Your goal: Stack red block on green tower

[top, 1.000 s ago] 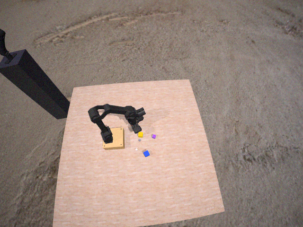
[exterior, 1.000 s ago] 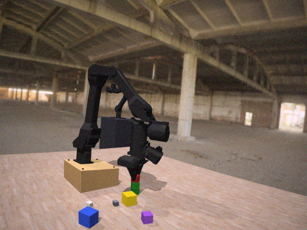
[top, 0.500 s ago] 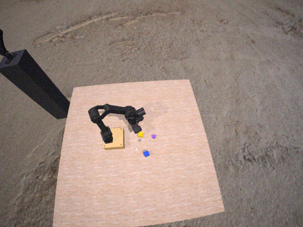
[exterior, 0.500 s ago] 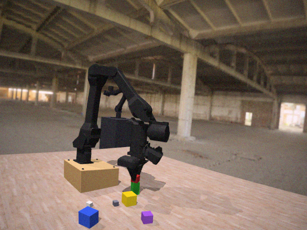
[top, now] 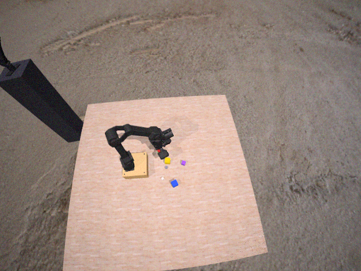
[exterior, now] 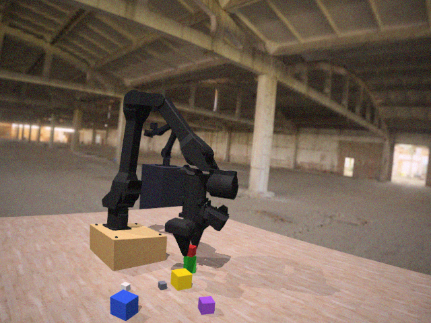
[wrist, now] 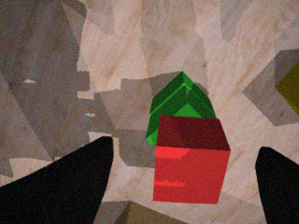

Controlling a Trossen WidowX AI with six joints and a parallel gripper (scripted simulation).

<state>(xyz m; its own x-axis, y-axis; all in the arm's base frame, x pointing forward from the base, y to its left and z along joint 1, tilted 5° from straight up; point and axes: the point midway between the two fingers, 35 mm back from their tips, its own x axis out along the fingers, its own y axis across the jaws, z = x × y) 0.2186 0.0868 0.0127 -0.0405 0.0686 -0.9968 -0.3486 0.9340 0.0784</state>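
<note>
Now: the red block right at my gripper tip. The rest, counted from my gripper tip: small grey block 30 mm ahead, 110 mm to the right, 50 mm below; purple block 160 mm ahead, 110 mm to the right, 40 mm below; yellow block 50 mm ahead, 70 mm to the right, 40 mm below.
</note>
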